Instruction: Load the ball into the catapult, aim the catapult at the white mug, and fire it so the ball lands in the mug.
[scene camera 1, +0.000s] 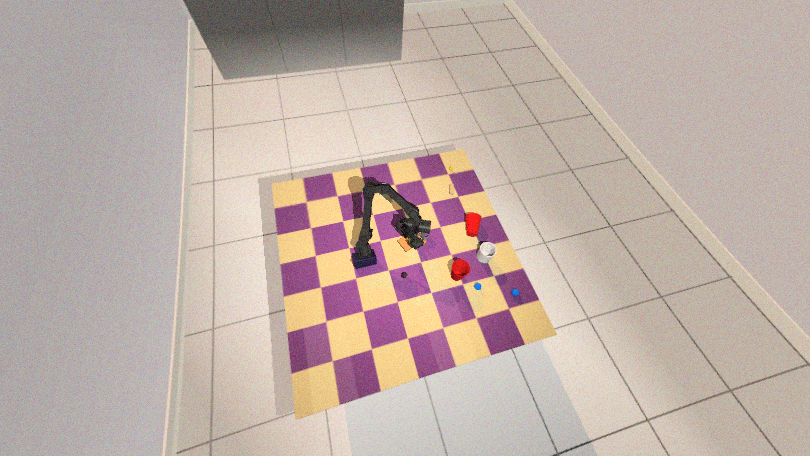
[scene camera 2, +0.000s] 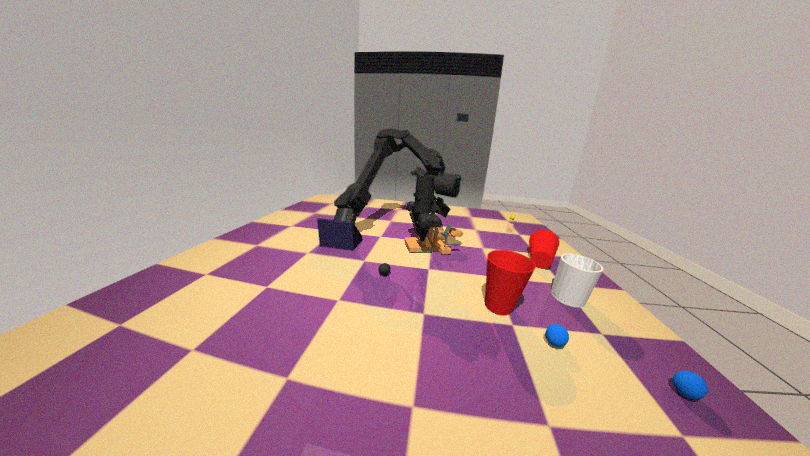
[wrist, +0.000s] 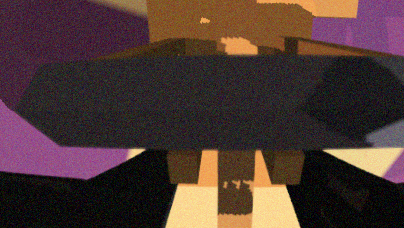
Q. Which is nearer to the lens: the white mug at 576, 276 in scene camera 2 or the red cup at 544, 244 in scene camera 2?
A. The white mug.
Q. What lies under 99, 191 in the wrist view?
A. My gripper.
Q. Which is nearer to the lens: the white mug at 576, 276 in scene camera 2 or the red cup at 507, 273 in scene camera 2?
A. The red cup.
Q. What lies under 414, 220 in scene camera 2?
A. My gripper.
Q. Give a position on a wooden catapult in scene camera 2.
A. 430, 243
